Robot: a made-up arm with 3 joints. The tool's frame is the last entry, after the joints. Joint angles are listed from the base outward. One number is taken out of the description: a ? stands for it. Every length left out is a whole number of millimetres.
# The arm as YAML. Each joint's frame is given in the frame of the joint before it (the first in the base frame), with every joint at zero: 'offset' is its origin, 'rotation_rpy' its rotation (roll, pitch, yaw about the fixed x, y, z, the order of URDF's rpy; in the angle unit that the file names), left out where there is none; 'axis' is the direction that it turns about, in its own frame. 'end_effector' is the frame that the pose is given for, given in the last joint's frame.
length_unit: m
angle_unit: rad
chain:
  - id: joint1
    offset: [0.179, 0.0, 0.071]
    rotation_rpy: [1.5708, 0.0, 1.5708]
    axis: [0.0, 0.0, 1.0]
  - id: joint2
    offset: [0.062, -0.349, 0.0]
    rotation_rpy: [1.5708, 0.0, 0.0]
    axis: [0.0, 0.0, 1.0]
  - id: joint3
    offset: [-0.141, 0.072, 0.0]
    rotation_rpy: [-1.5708, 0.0, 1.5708]
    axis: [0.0, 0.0, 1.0]
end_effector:
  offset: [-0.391, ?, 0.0]
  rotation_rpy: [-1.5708, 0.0, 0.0]
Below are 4 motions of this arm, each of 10 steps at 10 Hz.
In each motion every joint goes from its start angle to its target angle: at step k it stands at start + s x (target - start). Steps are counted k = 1, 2, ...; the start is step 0. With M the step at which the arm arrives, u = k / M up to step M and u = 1 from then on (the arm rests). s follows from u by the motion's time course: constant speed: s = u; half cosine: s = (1 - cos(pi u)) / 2; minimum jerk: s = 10 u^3 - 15 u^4 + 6 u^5.
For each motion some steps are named. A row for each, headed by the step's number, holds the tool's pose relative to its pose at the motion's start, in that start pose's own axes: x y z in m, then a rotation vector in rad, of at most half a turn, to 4 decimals.
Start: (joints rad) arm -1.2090 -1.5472 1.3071
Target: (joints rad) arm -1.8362 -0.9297 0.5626
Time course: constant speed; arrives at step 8
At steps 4, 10:
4: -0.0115 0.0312 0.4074 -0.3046 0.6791 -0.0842
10: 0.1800 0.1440 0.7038 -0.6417 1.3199 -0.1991

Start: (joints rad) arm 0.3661 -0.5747 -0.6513
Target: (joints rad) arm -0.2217 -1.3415 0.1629
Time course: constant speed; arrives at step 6
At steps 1, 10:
1: 0.0064 -0.0553 -0.0268 -0.1361 -0.0770 0.0632
10: 0.0876 -0.3602 -0.0429 -0.5121 -0.2761 0.6336

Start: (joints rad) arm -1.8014 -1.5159 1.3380
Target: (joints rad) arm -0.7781 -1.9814 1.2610
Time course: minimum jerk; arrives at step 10
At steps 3, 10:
3: 0.0588 0.0111 -0.1174 0.0742 -0.1543 0.0152
10: 0.6064 0.0583 -0.4693 0.3572 -0.9400 0.2876

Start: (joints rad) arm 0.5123 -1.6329 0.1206
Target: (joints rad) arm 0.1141 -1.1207 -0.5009
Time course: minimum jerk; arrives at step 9
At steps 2, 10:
2: -0.0212 0.0132 0.0286 -0.0025 0.0779 -0.0391
10: -0.0533 0.1734 0.3784 0.0200 1.0023 -0.5300

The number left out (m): -0.078
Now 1 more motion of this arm.
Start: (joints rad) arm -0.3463 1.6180 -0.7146
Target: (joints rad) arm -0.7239 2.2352 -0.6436
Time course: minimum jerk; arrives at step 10
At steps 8, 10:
8: 0.1259 0.1847 -0.0813 0.4561 -0.4053 -0.3723
10: 0.1366 0.1968 -0.0814 0.4881 -0.4282 -0.3915

